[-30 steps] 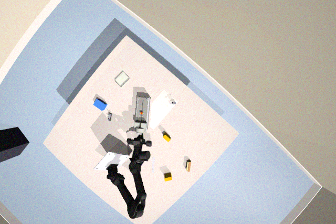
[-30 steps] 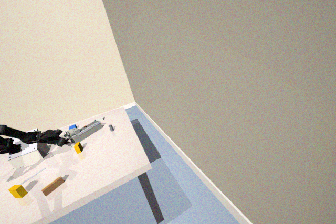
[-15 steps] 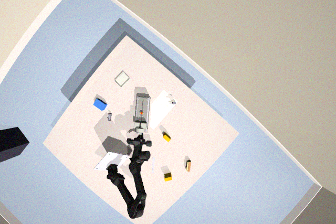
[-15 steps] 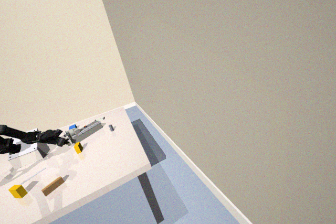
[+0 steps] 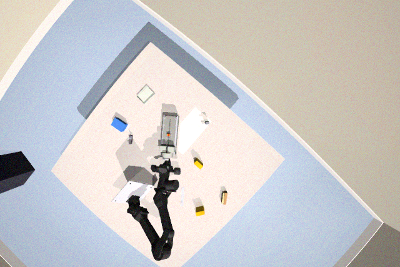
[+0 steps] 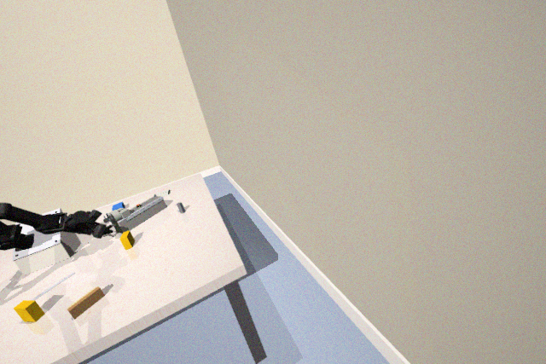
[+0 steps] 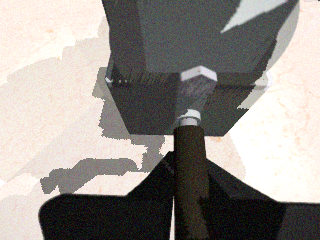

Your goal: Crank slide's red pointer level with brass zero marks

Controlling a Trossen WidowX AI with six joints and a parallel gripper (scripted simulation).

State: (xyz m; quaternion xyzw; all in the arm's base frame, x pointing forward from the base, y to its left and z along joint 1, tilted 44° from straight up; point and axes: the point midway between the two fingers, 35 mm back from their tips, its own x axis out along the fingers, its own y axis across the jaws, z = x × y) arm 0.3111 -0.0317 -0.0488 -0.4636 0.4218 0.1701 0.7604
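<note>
My gripper tip is now 40 mm below the crank. From my gripper tip the other things lie so: blue block (410 mm to the left, 100 mm behind, 10 mm below); then dark brown crank handle (30 mm above, 10 mm to the right, 10 mm behind); then red pointer (120 mm ahead, 110 mm to the left, 50 mm above).
</note>
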